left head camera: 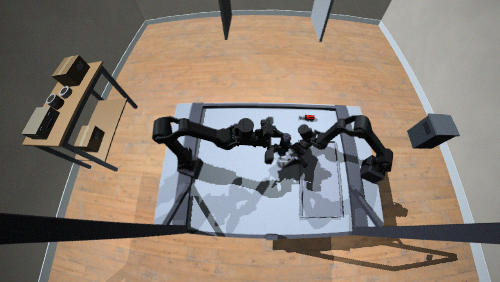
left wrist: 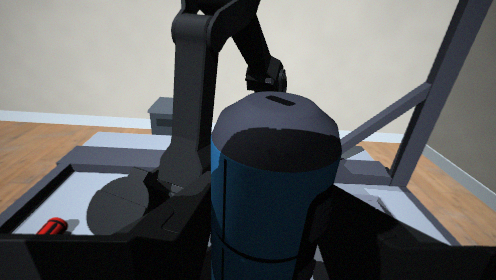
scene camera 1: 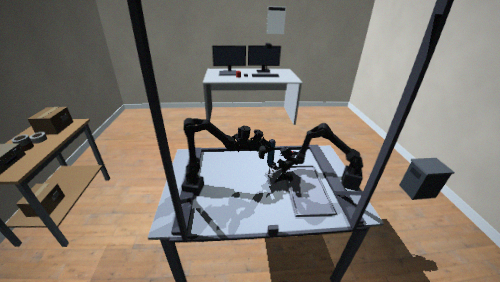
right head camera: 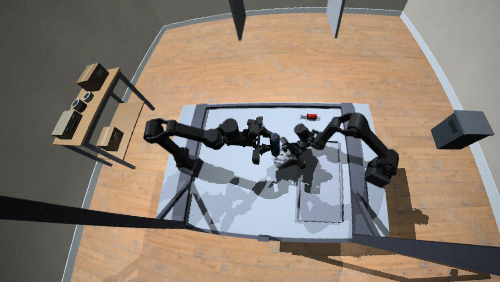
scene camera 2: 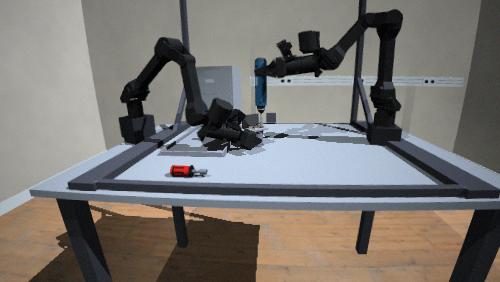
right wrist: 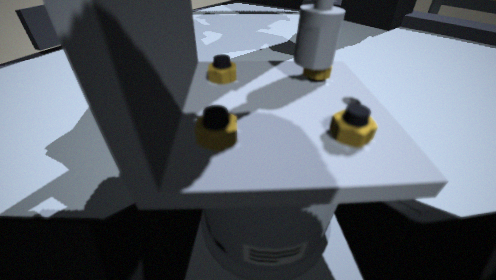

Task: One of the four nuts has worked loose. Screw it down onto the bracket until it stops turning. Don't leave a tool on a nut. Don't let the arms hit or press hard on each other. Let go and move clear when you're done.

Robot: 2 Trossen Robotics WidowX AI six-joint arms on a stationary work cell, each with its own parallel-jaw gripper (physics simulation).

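Places are measured from the left arm's base along level axes (x ahead, y left, z up), in metres.
Pixels of known places: left gripper, between the fingertips: (left head camera: 290, 141) (left wrist: 261, 182) (scene camera 1: 275, 146) (right head camera: 279, 141) (scene camera 2: 254, 71); right gripper, between the fingertips: (left head camera: 281, 162) (scene camera 1: 271, 179) (right head camera: 279, 163) (scene camera 2: 257, 138) (right wrist: 266, 175); left arm's base, origin of its link: (left head camera: 188, 164) (scene camera 1: 192, 180) (right head camera: 188, 163) (scene camera 2: 384, 125); right arm's base, origin of its link: (left head camera: 378, 166) (scene camera 1: 354, 171) (right head camera: 383, 169) (scene camera 2: 136, 116).
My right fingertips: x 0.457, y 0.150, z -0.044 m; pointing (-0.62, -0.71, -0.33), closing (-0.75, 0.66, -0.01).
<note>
For each thing: its top centre in the pictures, then the offset to it from my right fingertips. "spot": a spot on its surface instead.
- blue nut driver, centre of its top: (left wrist: 288, 101) (scene camera 2: 260, 57) (right head camera: 274, 136) (left head camera: 286, 136) (scene camera 1: 272, 140) 0.018 m back, 0.004 m left, 0.287 m up
- far right nut, centre of its top: (right wrist: 318, 60) 0.019 m back, 0.004 m left, 0.051 m up
- bracket, a spot on its surface: (right wrist: 280, 172) spot: 0.027 m ahead, 0.028 m left, 0.045 m up
- red-handled tool, centre of its top: (left wrist: 32, 242) (scene camera 2: 188, 166) (right head camera: 308, 114) (left head camera: 307, 115) 0.090 m ahead, 0.316 m left, 0.008 m up
- shallow rectangular tray, centre of its top: (scene camera 2: 208, 135) (right head camera: 319, 178) (left head camera: 320, 176) (scene camera 1: 306, 186) 0.217 m ahead, 0.023 m right, 0.006 m down
My left gripper (scene camera 2: 261, 72) (left wrist: 261, 182) is shut on the blue nut driver (scene camera 2: 260, 91) (right head camera: 275, 145) (scene camera 1: 271, 156) and holds it upright. In the right wrist view, its grey socket (right wrist: 320, 37) sits over the far right nut (right wrist: 317, 74); the nut's lower part shows, with a dark strip beneath. Three other gold nuts (right wrist: 222, 72) (right wrist: 216, 131) (right wrist: 353, 129) sit uncovered on bolts on the bracket (right wrist: 280, 172). My right gripper (right wrist: 270, 240) is shut on the bracket's round base (right wrist: 270, 225) under the plate; its fingertips are partly hidden.
A red-handled tool (left head camera: 310, 117) (right head camera: 312, 116) (scene camera 2: 181, 171) (left wrist: 52, 226) lies near one long table edge. A shallow rectangular tray (left head camera: 321, 218) (scene camera 2: 192, 154) lies beside the bracket, under the right arm. The two wrists are close together around the bracket. Frame posts stand at the table's sides.
</note>
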